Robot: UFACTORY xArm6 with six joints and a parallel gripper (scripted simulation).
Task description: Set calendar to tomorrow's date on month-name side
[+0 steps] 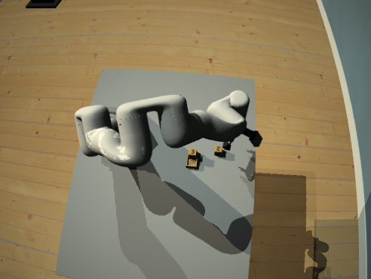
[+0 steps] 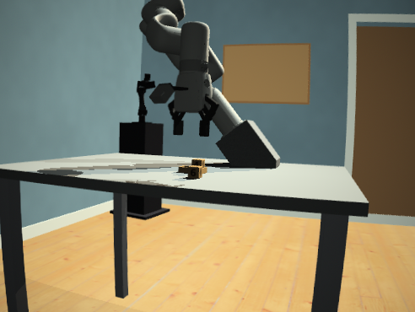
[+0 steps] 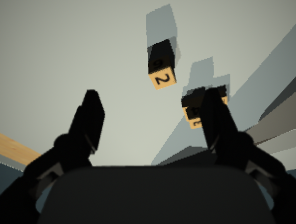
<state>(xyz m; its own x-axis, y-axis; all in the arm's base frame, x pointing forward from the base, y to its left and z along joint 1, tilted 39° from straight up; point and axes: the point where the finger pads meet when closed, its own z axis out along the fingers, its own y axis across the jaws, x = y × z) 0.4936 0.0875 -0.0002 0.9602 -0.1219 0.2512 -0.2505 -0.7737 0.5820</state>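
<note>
Now: the wooden number cube 40 mm behind my hand, 10 mm to the right of it and 110 mm below it. The rest, counted from my hand: wooden calendar tray: 150 mm behind, 70 mm to the right, 120 mm below.
</note>
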